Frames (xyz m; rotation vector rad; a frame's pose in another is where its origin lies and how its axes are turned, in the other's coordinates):
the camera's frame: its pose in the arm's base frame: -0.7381 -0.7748 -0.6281 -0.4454 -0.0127 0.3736
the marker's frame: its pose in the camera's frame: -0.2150 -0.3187 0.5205 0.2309 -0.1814 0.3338
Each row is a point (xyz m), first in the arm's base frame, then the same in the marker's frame.
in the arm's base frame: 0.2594 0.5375 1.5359
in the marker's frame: 1.8077 0.0023 1.5716
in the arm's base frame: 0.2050 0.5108 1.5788
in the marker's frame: 1.7495 0.0106 1.6169
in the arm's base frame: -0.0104 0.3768 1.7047
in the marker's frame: 1.5001 0.0314 1.7494
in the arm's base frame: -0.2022 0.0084 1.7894
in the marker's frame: 1.1105 -0.1259 1.8056
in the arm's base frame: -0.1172 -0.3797 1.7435
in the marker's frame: 0.9124 -0.4554 1.6952
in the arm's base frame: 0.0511 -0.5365 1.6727
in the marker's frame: 0.9315 -0.6669 1.5821
